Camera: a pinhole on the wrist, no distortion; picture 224 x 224 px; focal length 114.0 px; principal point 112.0 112.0 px. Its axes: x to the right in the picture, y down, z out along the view. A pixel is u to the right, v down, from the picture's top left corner.
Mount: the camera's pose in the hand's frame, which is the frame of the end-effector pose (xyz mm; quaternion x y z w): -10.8 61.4 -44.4 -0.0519 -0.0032 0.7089 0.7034
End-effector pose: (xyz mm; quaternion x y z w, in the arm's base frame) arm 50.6 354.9 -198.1 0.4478 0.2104 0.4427 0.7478
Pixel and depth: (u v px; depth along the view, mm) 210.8 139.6 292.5
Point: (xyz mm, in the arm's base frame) -3.3 226.1 192.9
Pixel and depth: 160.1 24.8 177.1
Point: 134.4 413.2 8.8
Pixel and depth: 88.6 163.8 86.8
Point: 26.3 297.4 -140.2
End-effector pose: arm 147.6 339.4 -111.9 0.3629 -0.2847 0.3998 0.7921
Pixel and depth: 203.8 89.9 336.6
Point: -181.8 276.9 190.2
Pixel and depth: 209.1 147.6 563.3
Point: -532.9 104.2 185.5
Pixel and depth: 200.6 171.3 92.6
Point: -9.9 337.7 -90.4
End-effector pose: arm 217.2 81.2 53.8 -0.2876 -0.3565 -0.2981 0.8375
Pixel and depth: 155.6 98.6 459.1
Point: 237.8 536.4 221.0
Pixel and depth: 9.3 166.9 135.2
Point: 92.5 137.4 56.1
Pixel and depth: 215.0 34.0 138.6
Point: 357.7 253.2 109.9
